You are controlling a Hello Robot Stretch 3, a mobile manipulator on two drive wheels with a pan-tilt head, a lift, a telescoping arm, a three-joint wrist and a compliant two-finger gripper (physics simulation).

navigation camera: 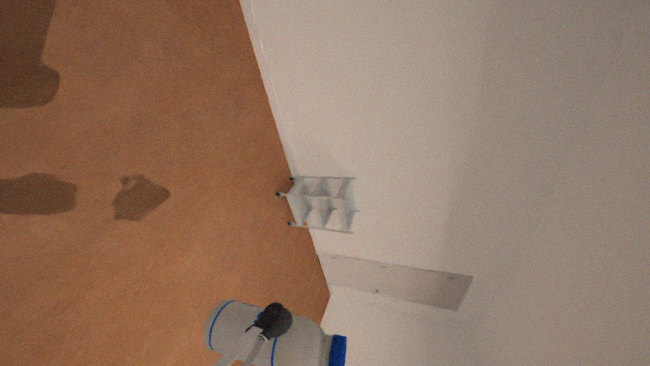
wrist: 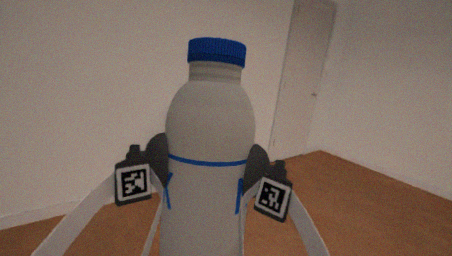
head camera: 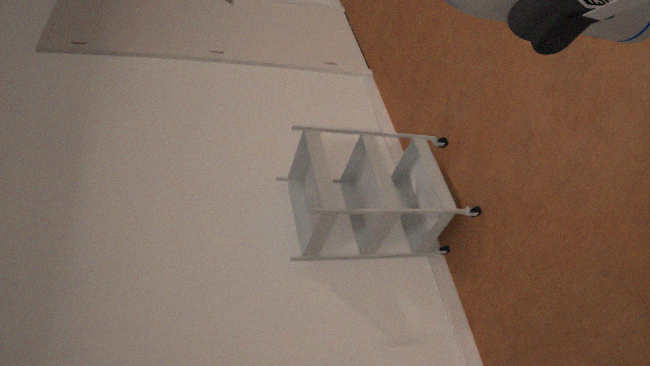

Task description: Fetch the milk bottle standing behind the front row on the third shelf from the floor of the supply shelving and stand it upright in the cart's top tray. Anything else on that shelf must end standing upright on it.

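Places are measured from the robot's base along level axes (x right, y back, z down), in centimetres.
Pixels of known places: gripper, fingertip midpoint: [navigation camera: 282,336].
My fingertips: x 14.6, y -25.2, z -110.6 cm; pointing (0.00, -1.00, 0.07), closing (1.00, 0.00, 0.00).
Behind a point stands the place of what it marks.
My gripper [wrist: 208,157] @[z -110.6, x 14.6, y -25.3 cm] [navigation camera: 275,321] @[z -110.6, x 14.6, y -25.3 cm] is shut on the milk bottle [wrist: 210,120] [navigation camera: 300,332] @[z -114.3, x 11.6, y -23.4 cm] [head camera: 625,25] @[z -104.3, x 11.7, y -22.2 cm], a whitish bottle with a blue cap and blue lines. The bottle is upright, held around its body, with its lower end cut off in the wrist view. In the head view part of the bottle and a dark fingertip show at the top right. The cart [head camera: 380,211] @[z -50.2, x -2.1, y -167.0 cm] [navigation camera: 320,195] @[z -39.8, x -3.2, y -194.4 cm] is pale, with three trays and black casters, and stands by the wall, apart from the gripper. Its top tray [head camera: 317,165] @[z -70.9, x 15.8, y -181.7 cm] is the one farthest from the floor. The supply shelving does not show.
The head and navigation views are turned sideways. A pale door [head camera: 200,30] @[z -112.7, x 110.8, y -299.3 cm] [navigation camera: 400,280] @[z -126.4, x 112.7, y -300.7 cm] [wrist: 305,75] is in the wall beside the cart. The brown floor [head camera: 550,200] @[z -0.1, x 2.4, y -127.3 cm] [navigation camera: 175,125] @[z 0.0, x -39.9, y -65.1 cm] [wrist: 350,215] meets the wall at a white skirting. Dark shadows lie on the floor in the navigation view.
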